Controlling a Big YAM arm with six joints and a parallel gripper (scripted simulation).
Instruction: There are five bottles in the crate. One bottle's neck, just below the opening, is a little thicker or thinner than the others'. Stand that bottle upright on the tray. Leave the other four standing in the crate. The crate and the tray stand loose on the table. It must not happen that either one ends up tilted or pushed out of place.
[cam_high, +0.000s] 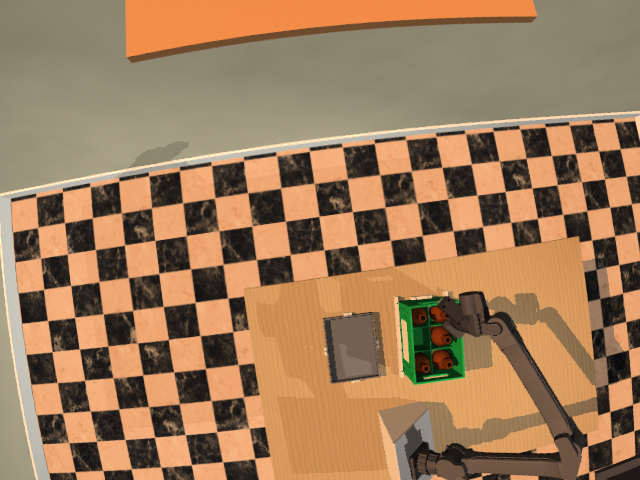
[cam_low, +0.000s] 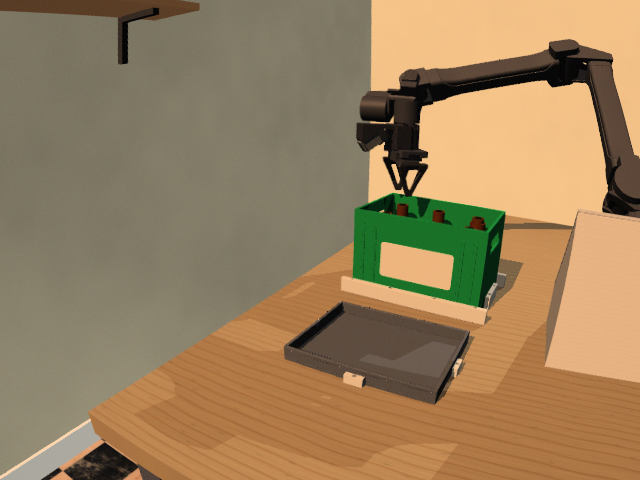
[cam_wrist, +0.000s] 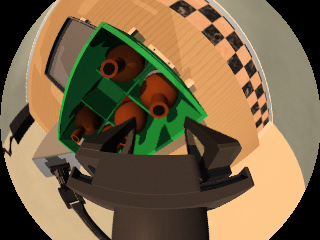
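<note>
The green crate is 90 mm behind my hand, 60 mm to the left of it and 110 mm below it. Also, from my hand: dark grey tray 80 mm behind, 340 mm to the left, 180 mm below.
</note>
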